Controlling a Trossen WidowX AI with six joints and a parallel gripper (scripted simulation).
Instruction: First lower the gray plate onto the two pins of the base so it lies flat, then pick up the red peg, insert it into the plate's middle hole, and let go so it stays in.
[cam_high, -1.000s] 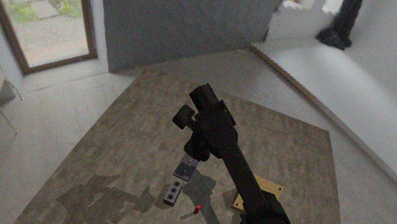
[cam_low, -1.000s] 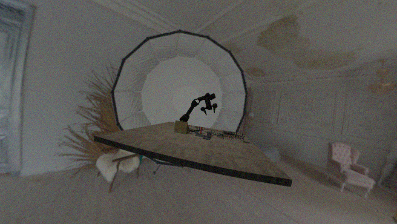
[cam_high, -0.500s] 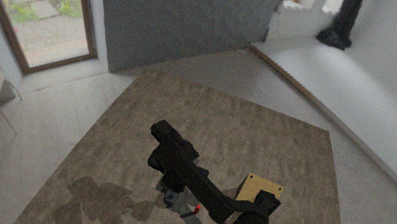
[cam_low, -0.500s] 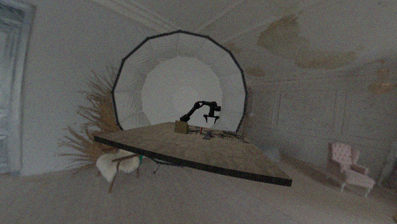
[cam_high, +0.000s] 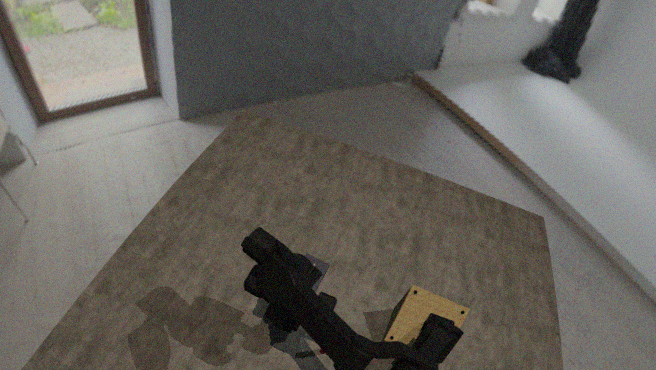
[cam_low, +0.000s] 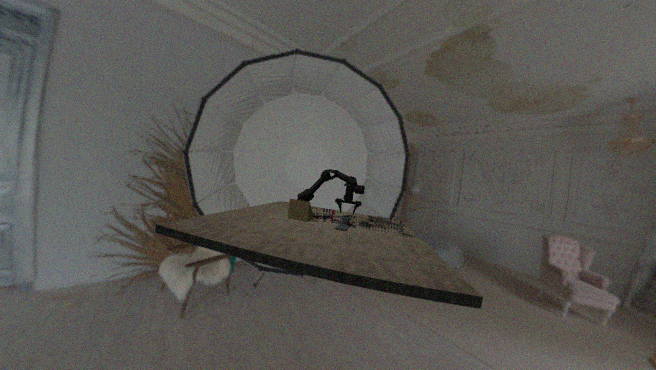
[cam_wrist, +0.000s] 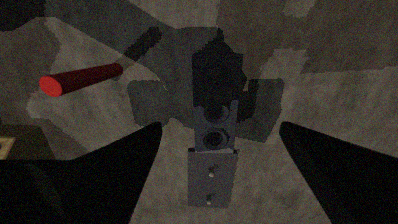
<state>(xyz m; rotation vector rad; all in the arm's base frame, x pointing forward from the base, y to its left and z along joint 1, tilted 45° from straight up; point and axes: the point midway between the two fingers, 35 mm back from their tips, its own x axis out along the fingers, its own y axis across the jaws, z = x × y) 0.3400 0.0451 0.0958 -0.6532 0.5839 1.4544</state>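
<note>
Now: the gray plate 4 cm below my gripper tip. From my gripper tip the other things lie so: red peg: 11 cm behind, 4 cm below, 3 cm to the left.
</note>
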